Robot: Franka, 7 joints.
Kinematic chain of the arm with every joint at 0, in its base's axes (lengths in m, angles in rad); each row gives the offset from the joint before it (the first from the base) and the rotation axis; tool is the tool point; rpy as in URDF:
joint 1: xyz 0 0 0.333 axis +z
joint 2: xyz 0 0 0 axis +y
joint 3: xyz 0 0 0.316 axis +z
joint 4: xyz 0.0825 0 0 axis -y
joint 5: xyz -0.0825 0 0.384 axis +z
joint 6: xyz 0 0 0 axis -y
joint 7: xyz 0.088 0 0 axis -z
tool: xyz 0 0 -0.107 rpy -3.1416 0 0
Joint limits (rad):
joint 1: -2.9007..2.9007
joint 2: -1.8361..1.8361
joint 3: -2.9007..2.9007
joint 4: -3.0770..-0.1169
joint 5: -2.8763..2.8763
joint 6: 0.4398..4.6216
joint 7: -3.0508..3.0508
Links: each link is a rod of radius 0.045 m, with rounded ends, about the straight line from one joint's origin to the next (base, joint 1, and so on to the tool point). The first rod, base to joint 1, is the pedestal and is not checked.
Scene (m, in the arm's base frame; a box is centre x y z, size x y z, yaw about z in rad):
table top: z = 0
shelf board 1: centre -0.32 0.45 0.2 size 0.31 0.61 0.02 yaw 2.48
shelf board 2: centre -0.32 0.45 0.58 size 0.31 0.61 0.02 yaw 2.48
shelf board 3: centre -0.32 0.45 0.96 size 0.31 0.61 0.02 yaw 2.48
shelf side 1: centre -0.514 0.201 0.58 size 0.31 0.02 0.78 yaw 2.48
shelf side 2: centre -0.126 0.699 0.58 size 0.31 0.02 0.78 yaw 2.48
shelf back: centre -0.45 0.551 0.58 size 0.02 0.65 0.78 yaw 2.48
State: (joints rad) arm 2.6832 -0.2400 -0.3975 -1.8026 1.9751 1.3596 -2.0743
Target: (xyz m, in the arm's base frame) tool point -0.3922 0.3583 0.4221
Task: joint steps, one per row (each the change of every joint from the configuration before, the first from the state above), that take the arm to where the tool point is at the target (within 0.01 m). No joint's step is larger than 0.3 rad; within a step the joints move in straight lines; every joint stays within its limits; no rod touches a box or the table.
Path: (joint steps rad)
1: -0.1735 0.0130 -0.1086 0.0469 -0.2806 0.0878 -0.1627
2: -0.1735 0.0130 -0.1087 0.0470 -0.2806 0.0878 -0.1628
3: -0.1735 0.0130 -0.1086 0.0469 -0.2806 0.0878 -0.1628
4: -0.1735 0.0130 -0.1086 0.0470 -0.2807 0.0879 -0.1627
5: -0.1736 0.0130 -0.1087 0.0469 -0.2806 0.0878 -0.1628
6: -0.1735 0.0130 -0.1086 0.0469 -0.2806 0.0878 -0.1627
7: 0.1542 -0.0728 0.0817 -0.2861 0.2414 -0.1962 0.1953
8: 0.1542 -0.0729 0.0818 -0.2861 0.2413 -0.1961 0.1953
9: 0.1541 -0.0729 0.0817 -0.2861 0.2413 -0.1962 0.1953
10: 0.1542 -0.0729 0.0818 -0.2861 0.2414 -0.1961 0.1953
11: 0.1542 -0.0728 0.0817 -0.2862 0.2413 -0.1962 0.1953
12: 0.0707 0.2005 0.0638 0.2369 0.1249 0.1641 0.0000
13: 0.0708 0.2005 0.0638 0.2368 0.1249 0.1640 0.0000
14: 0.0707 0.2006 0.0639 0.2369 0.1248 0.1641 0.0000

